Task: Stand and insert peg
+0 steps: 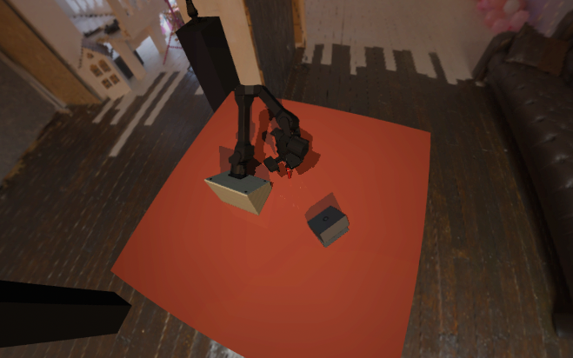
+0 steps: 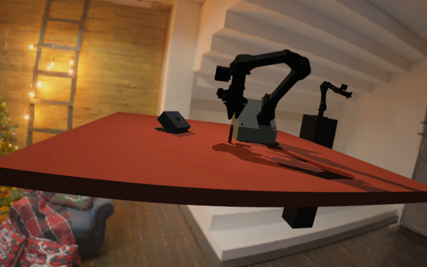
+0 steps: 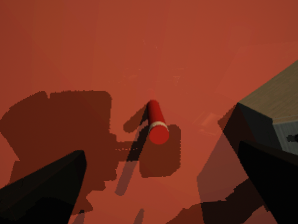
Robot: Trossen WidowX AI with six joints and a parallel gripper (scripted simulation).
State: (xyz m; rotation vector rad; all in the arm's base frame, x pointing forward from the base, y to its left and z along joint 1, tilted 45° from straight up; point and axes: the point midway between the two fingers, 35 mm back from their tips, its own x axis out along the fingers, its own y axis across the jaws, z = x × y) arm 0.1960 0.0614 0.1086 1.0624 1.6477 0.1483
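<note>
The red peg lies 5 cm below my gripper tip. Also, from my gripper tip: dark sloped panel 24 cm ahead, 18 cm to the right, 7 cm below.
</note>
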